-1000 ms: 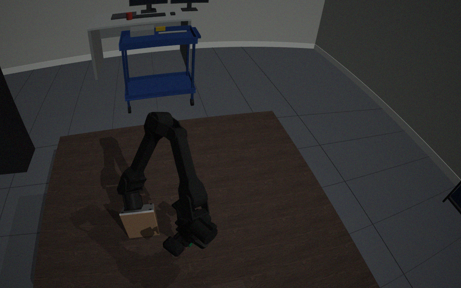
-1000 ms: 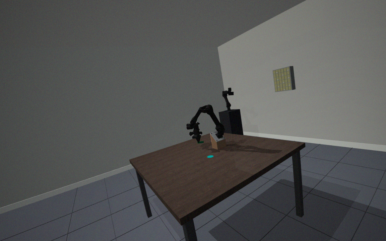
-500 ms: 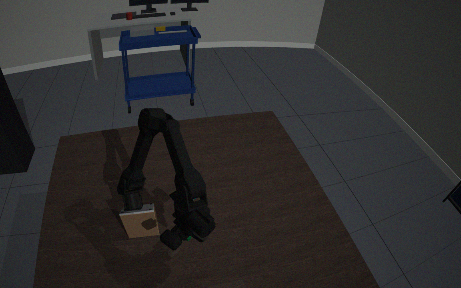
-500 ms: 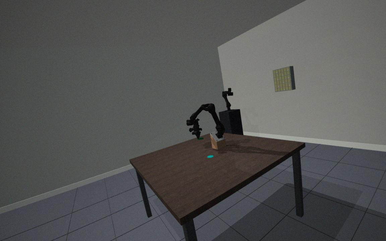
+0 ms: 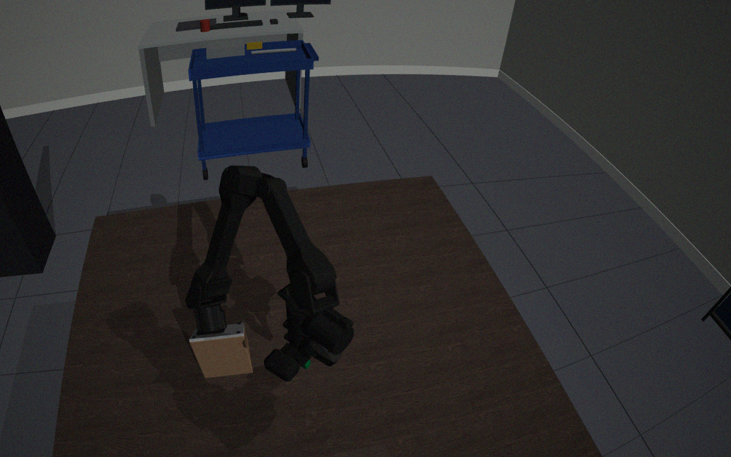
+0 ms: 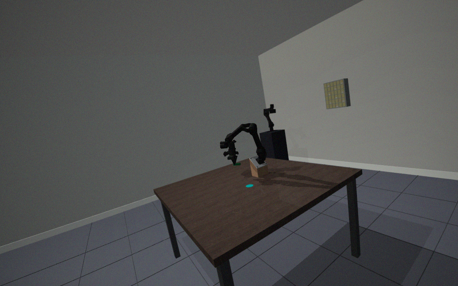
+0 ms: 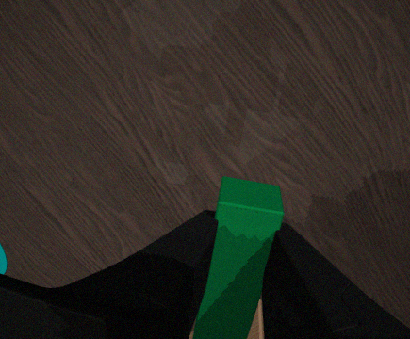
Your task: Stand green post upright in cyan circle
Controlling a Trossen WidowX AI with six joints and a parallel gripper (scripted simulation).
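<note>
My gripper tip is now 4 cm short of the cyan circle, 25 cm to the right of it and 13 cm above it. From my gripper tip the other things lie so: green post 2 cm behind, 1 cm to the left.
</note>
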